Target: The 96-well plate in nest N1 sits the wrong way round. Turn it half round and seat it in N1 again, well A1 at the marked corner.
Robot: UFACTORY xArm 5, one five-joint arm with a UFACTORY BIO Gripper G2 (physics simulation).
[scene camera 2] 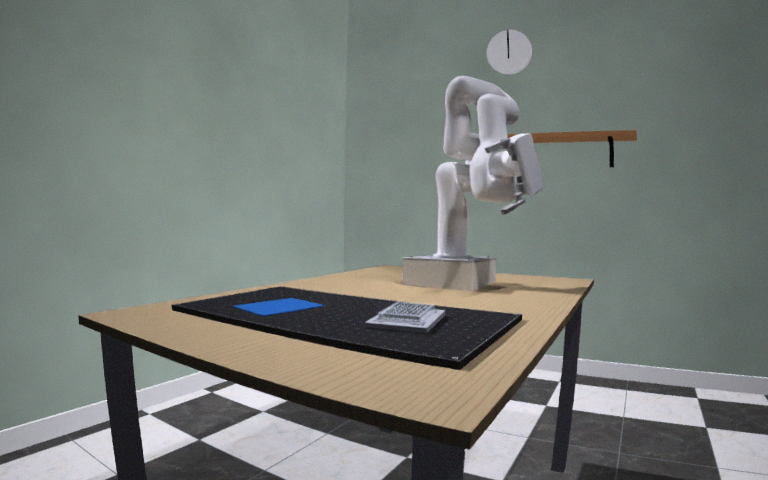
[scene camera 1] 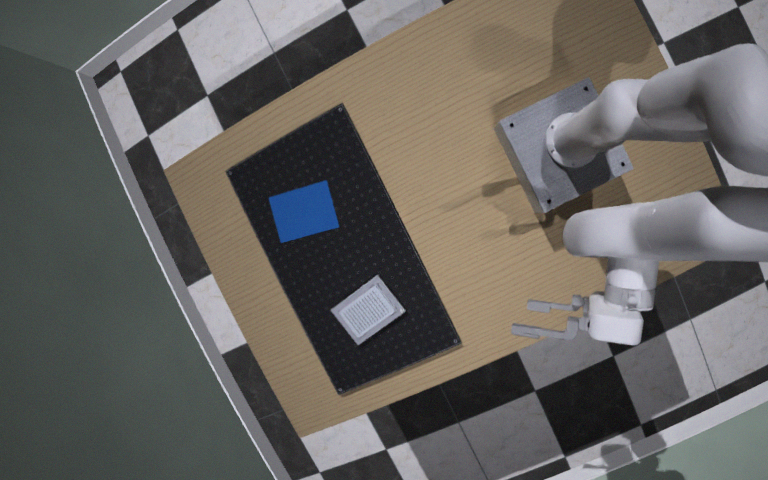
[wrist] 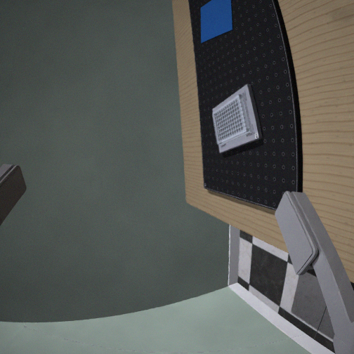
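Observation:
The pale 96-well plate [scene camera 1: 368, 310] [scene camera 2: 405, 310] [wrist: 231, 119] sits in the light grey nest [scene camera 1: 395, 298] [scene camera 2: 378, 324] [wrist: 253, 112] on the black perforated board. The well labels are too small to read, so I cannot tell where A1 is. A small dark mark shows on the nest's lower right corner in the wrist view. My gripper [scene camera 1: 531, 318] [scene camera 2: 496, 180] [wrist: 151, 215] is open and empty. It is high up and well away from the plate, on the robot's side of the board, with its fingers pointing sideways.
A flat blue rectangle [scene camera 1: 304, 211] [scene camera 2: 278, 306] [wrist: 216, 20] lies on the black board [scene camera 1: 390, 254] [scene camera 2: 339, 325] [wrist: 272, 165], apart from the nest. The board lies on the wooden table [scene camera 1: 430, 141] [scene camera 2: 453, 396] [wrist: 327, 125]. The arm stands on a grey base block [scene camera 1: 523, 152] [scene camera 2: 433, 272].

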